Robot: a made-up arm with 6 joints. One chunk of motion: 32 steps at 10 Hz.
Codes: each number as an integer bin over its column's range. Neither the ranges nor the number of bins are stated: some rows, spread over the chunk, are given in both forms.
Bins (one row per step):
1: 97 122 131 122 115 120
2: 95 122 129 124 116 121
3: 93 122 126 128 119 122
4: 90 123 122 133 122 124
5: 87 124 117 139 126 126
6: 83 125 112 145 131 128
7: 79 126 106 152 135 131
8: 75 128 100 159 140 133
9: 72 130 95 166 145 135
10: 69 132 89 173 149 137
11: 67 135 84 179 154 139
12: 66 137 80 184 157 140
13: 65 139 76 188 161 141
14: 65 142 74 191 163 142
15: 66 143 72 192 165 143
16: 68 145 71 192 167 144
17: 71 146 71 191 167 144
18: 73 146 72 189 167 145
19: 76 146 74 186 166 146
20: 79 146 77 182 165 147
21: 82 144 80 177 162 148
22: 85 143 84 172 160 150
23: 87 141 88 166 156 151
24: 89 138 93 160 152 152
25: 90 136 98 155 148 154
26: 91 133 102 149 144 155
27: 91 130 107 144 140 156
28: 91 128 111 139 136 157
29: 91 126 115 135 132 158
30: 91 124 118 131 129 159
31: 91 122 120 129 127 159
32: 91 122 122 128 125 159
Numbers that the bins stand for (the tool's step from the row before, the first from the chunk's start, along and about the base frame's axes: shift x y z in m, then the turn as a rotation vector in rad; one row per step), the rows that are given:
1: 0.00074 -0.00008 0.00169 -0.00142 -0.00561 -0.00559
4: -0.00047 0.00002 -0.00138 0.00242 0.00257 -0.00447
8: -0.00306 0.00055 -0.00888 0.01149 0.02361 -0.00197
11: -0.00444 0.00129 -0.01434 0.01847 0.03997 -0.00030
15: -0.00461 0.00214 -0.01844 0.02301 0.05282 0.00082
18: -0.00340 0.00246 -0.01844 0.02196 0.05516 0.00137
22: -0.00133 0.00214 -0.01434 0.01603 0.04698 0.00276
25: -0.00047 0.00140 -0.00956 0.01010 0.03296 0.00388
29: -0.00030 0.00034 -0.00376 0.00312 0.01426 0.00499
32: -0.00030 -0.00008 -0.00138 0.00067 0.00608 0.00527
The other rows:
2: 0.00039 -0.00008 0.00101 -0.00072 -0.00444 -0.00531
3: 0.00005 -0.00008 -0.00001 0.00067 -0.00093 -0.00503
5: -0.00099 0.00013 -0.00308 0.00451 0.00725 -0.00392
6: -0.00168 0.00024 -0.00479 0.00661 0.01309 -0.00336
7: -0.00237 0.00034 -0.00684 0.00905 0.01776 -0.00253
9: -0.00358 0.00076 -0.01059 0.01394 0.02945 -0.00141
10: -0.00409 0.00098 -0.01264 0.01638 0.03413 -0.00085
12: -0.00461 0.00151 -0.01571 0.02022 0.04347 -0.00002
13: -0.00478 0.00172 -0.01707 0.02162 0.04815 0.00026
14: -0.00478 0.00204 -0.01775 0.02266 0.05049 0.00054
16: -0.00427 0.00235 -0.01878 0.02301 0.05516 0.00109
17: -0.00375 0.00246 -0.01878 0.02266 0.05516 0.00109
19: -0.00289 0.00246 -0.01775 0.02092 0.05399 0.00165
20: -0.00237 0.00246 -0.01673 0.01952 0.05282 0.00193
21: -0.00185 0.00225 -0.01571 0.01778 0.04932 0.00221
23: -0.00099 0.00193 -0.01298 0.01394 0.04231 0.00304
24: -0.00064 0.00161 -0.01127 0.01184 0.03763 0.00332
26: -0.00030 0.00108 -0.00820 0.00800 0.02828 0.00416
27: -0.00030 0.00076 -0.00649 0.00626 0.02361 0.00444
28: -0.00030 0.00055 -0.00513 0.00451 0.01893 0.00471
30: -0.00030 0.00013 -0.00274 0.00172 0.01075 0.00527
31: -0.00030 -0.00008 -0.00206 0.00102 0.00842 0.00527

